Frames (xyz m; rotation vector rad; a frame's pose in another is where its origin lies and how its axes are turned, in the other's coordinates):
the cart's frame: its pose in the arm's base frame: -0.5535 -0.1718 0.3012 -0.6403 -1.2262 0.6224
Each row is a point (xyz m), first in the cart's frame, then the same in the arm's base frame.
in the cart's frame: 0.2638 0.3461 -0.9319
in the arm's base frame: 0.3800 0.1537 0.0178
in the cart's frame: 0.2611 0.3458 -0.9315
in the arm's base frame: 0.3791 0.1516 0.0163
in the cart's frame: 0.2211 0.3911 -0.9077
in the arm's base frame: 0.3431 0.1553 -0.0376
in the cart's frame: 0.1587 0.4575 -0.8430
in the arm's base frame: 0.2607 0.1612 -0.1128
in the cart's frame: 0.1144 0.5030 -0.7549
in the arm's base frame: 0.1613 0.1688 -0.1560
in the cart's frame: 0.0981 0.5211 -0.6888
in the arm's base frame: 0.0919 0.1761 -0.1657
